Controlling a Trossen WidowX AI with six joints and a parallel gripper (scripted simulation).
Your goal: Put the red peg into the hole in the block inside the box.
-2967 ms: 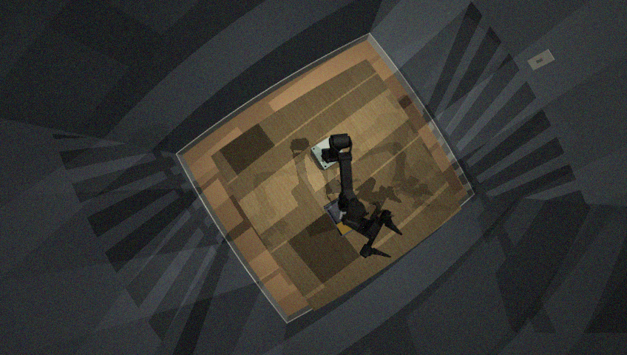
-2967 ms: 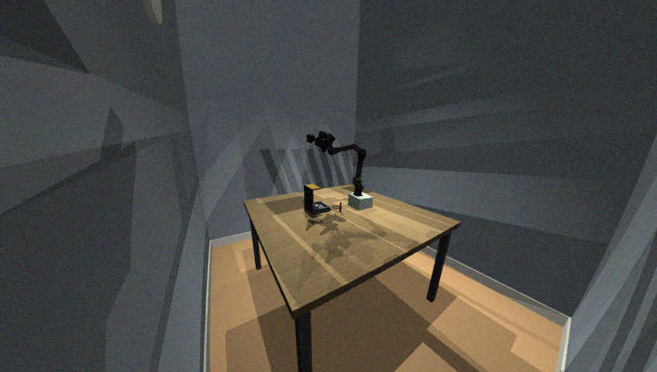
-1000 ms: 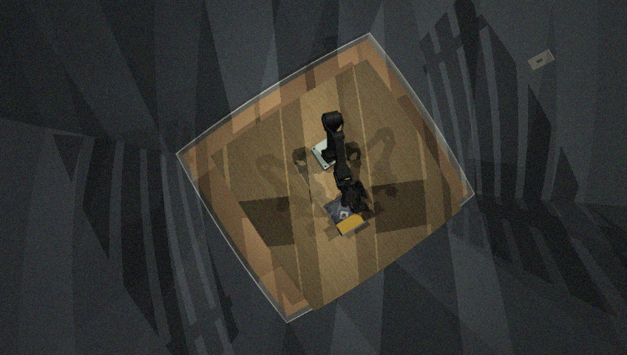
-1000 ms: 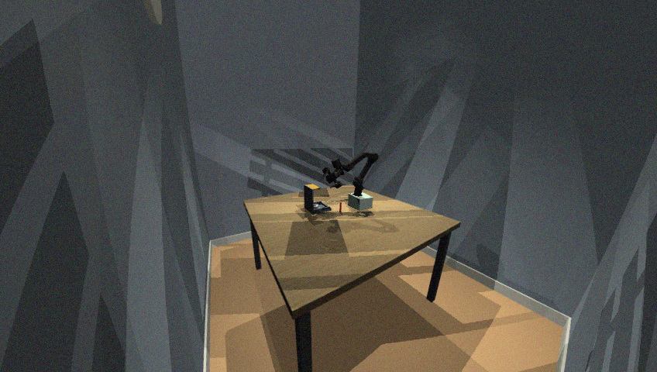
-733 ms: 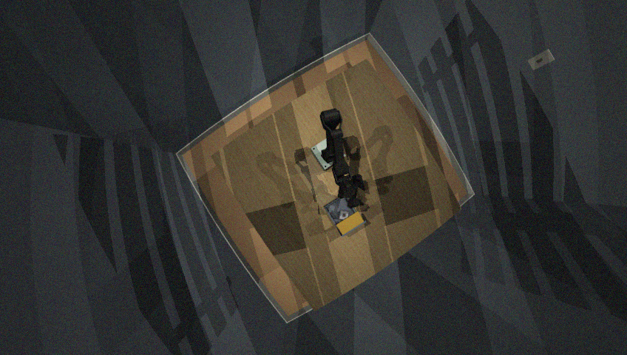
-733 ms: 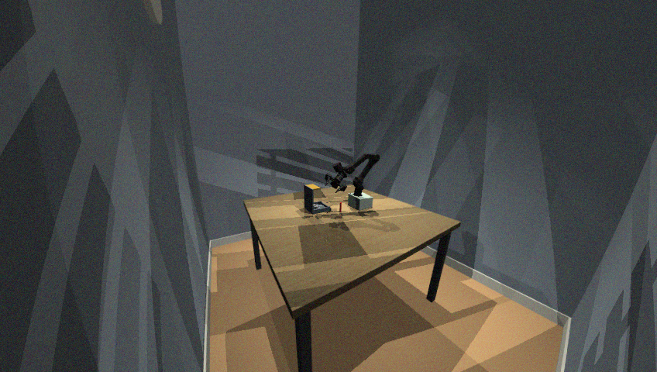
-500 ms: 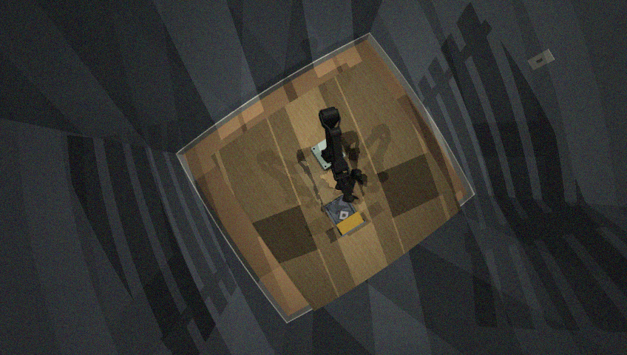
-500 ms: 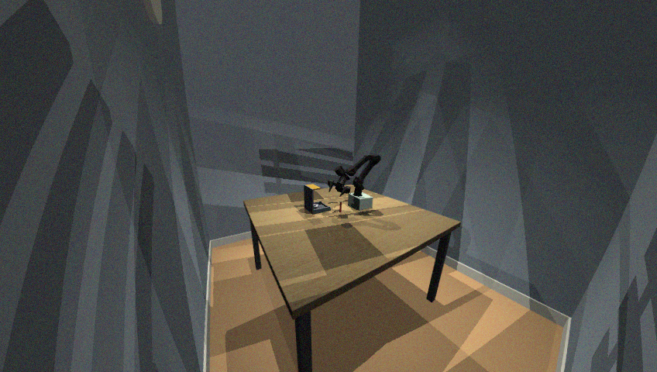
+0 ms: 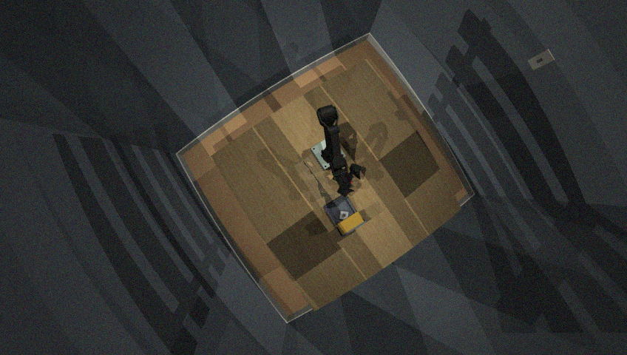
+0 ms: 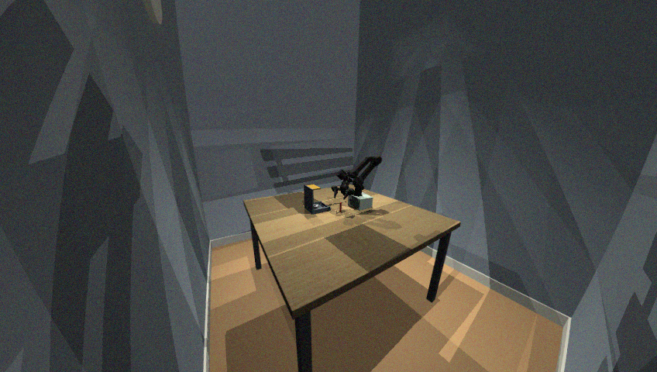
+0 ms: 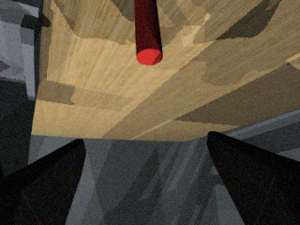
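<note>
Now: the red peg 8 cm below my gripper tip, 3 cm behind it and 1 cm to the right of it. From my gripper tip the other things lie so: yellow roof (18 cm to the right, 12 cm ahead, 8 cm above).
</note>
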